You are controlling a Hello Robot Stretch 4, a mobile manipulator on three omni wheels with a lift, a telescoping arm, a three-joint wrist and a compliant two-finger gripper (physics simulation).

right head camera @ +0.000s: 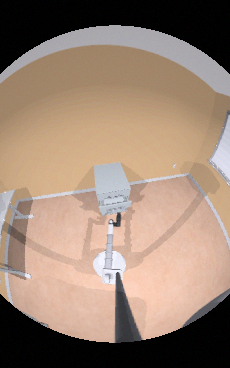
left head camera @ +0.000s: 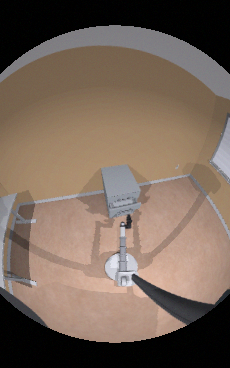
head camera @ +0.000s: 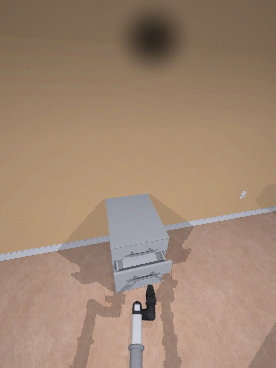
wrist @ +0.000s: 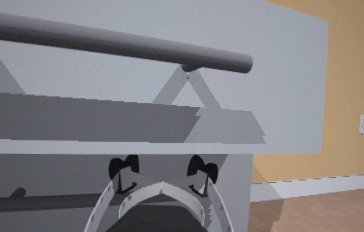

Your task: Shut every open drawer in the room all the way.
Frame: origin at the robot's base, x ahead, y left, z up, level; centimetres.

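Seen in the pictures: gripper, between the fingertips: [wrist: 165,166].
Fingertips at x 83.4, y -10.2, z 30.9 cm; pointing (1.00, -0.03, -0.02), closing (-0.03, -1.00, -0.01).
Pixels of each thing's top centre, then the offset from my fingertips to it. "spot": a spot on its surface instead.
- grey cabinet, a spot on its surface: [head camera: 135,220] [left head camera: 120,180] [right head camera: 110,178] spot: dx +20.1, dy +12.4, dz +30.9 cm
- open drawer's bar handle, a spot on its surface: [wrist: 125,46] spot: dx -13.6, dy +3.1, dz +9.4 cm
- lower handle, a spot on its surface: [wrist: 50,202] spot: dx -5.1, dy +10.1, dz -2.3 cm
- wall outlet, centre of its top: [head camera: 244,191] dx +94.3, dy -123.8, dz +12.1 cm
A grey cabinet [head camera: 135,220] [left head camera: 120,180] [right head camera: 111,177] stands by the wall. Its middle drawer [head camera: 165,268] [wrist: 290,90] is partly open, with a narrow strip of its inside showing. The drawer above it, with its own handle [head camera: 141,253], looks shut. In the wrist view the open drawer's bar handle [wrist: 125,46] runs across above the fingers. A lower handle [wrist: 50,202] shows behind and left of them. My gripper [wrist: 165,166] is open and empty, its fingertips below the bottom edge of the open drawer's front. In the head views the fingers are hidden under the drawer.
A wall outlet [head camera: 243,194] [wrist: 361,124] is right of the cabinet. A pale piece of furniture with legs [left head camera: 26,220] [right head camera: 22,216] stands at the left wall. A window [left head camera: 223,150] [right head camera: 223,142] is at the right. A white baseboard [head camera: 215,218] runs along the wall.
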